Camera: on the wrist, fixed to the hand. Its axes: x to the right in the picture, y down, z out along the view.
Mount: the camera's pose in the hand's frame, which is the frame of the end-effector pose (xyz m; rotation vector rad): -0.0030 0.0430 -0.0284 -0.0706 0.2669 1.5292
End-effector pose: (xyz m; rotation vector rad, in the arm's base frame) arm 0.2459 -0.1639 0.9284 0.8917 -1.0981 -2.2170
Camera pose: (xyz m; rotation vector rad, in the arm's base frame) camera 0.2752 -0.1993 0.9518 0.0972 -0.9814 -0.8150
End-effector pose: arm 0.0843 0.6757 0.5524 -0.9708 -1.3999 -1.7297
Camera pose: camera 0.1197 0.6406 0.5657 -1.2411 -0.1379 -0.6465
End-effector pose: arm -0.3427 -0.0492 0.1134 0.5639 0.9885 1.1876
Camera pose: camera -0.3889 -0.0421 0.1353 1.1927 0.6173 2.6728
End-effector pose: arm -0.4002 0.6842 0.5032 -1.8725 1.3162 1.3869
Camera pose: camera -0.4251 0.6441 0.5241 0.6041 -2.2252 -1.2224
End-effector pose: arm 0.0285 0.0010 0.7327 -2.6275 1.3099 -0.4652
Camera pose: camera -0.0152 -0.0227 0.7464 -0.9204 2.7880 -0.4320
